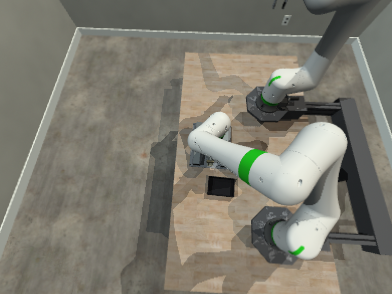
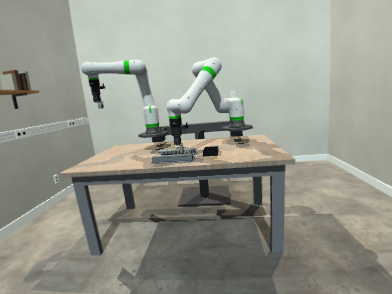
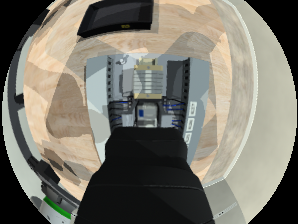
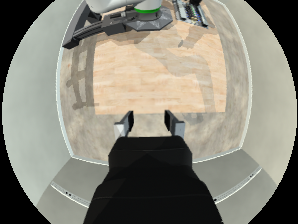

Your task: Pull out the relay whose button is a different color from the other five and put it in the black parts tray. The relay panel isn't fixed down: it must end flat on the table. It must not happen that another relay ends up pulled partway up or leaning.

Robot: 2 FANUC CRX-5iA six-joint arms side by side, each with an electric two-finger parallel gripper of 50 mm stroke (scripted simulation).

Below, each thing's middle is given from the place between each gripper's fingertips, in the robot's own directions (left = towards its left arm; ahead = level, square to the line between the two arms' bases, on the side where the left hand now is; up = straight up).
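My left gripper is 4 cm above the relay panel (image 3: 186, 79) and 6 cm to the left of it. As for my right hand, the relay panel is 420 mm below it, 730 mm to the left of it and 340 mm ahead of it.
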